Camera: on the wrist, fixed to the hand. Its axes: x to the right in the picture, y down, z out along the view.
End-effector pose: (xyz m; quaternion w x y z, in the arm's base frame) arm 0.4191 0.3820 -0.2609 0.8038 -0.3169 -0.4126 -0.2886
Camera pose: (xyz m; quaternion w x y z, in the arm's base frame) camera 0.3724 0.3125 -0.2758 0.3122 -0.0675 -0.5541 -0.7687
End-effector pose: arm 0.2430 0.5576 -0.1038 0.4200 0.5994 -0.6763 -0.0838
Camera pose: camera 0.3204 0.5710 -0.1363 0.2520 0.8350 -0.1133 -0.4758
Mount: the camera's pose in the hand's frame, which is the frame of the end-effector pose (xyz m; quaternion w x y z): -0.0215 -0.0738 -0.0364 0.7228 -0.1126 -0.0924 -0.6755
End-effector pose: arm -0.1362 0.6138 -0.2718 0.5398 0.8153 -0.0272 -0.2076
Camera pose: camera -0.1557 0.6819 -0.3189 0.3392 0.5277 0.5046 -0.5931
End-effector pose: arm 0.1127 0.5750 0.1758 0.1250 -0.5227 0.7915 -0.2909
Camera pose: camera 0.1592 0.5854 0.2462 0.0919 0.9535 -0.2402 0.1573
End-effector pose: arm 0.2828 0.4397 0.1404 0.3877 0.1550 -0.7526 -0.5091
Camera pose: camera 0.3119 0.3977 0.0724 0.1158 -0.5298 0.4178 0.7290
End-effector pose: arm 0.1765 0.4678 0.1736 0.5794 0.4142 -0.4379 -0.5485
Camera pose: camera 0.1911 0.4852 0.0916 0.0545 0.4793 -0.0285 -0.8755
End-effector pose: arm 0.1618 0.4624 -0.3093 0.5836 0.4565 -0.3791 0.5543
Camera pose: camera 0.2307 0.4929 -0.3488 0.8127 0.5716 -0.0820 -0.0784
